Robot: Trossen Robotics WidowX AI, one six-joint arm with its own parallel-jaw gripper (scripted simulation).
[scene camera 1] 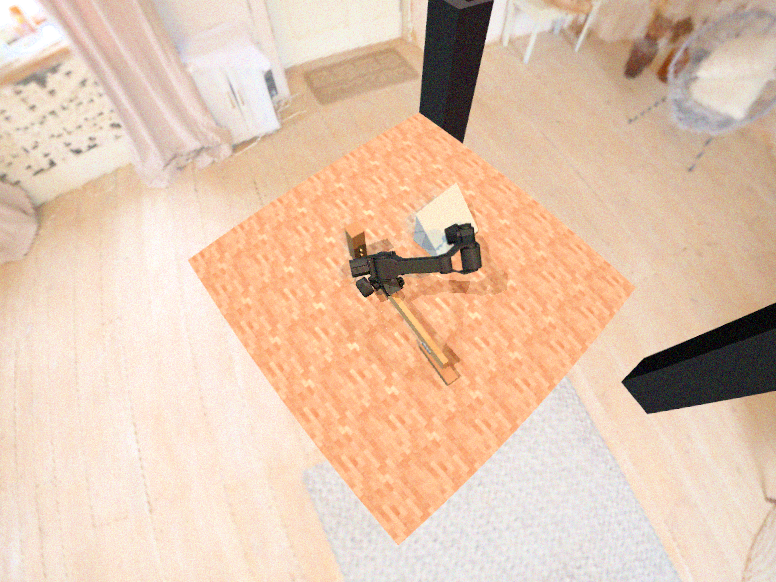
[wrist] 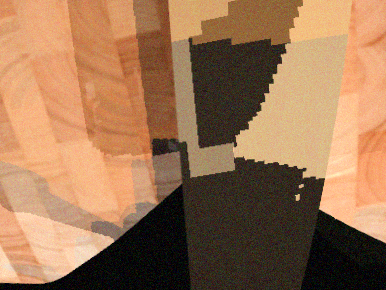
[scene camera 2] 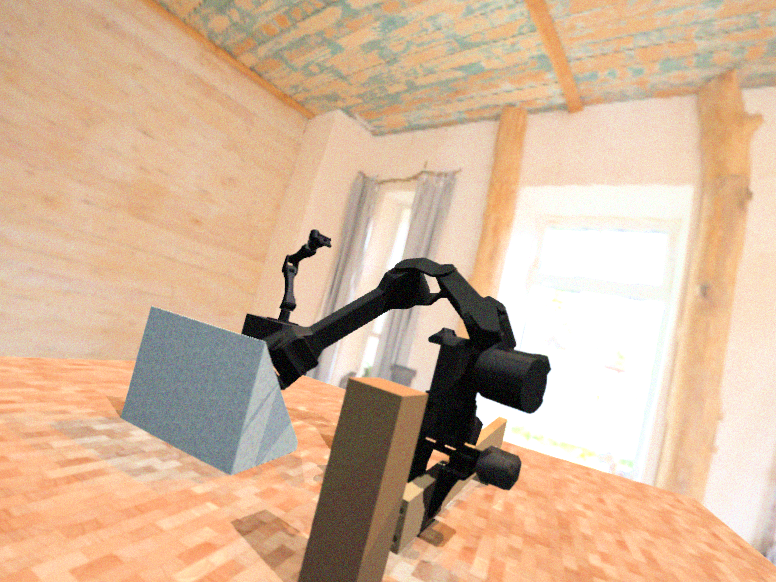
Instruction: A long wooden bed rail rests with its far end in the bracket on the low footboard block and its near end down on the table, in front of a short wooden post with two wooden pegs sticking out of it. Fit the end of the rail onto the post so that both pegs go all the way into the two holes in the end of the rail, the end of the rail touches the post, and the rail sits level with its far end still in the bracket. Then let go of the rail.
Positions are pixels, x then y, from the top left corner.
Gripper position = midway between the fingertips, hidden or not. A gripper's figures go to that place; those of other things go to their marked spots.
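Labels:
Wooden rail (scene camera 2: 413, 518), 47 cm from the lens. The gripper (scene camera 2: 422, 513), 52 cm from the lens.

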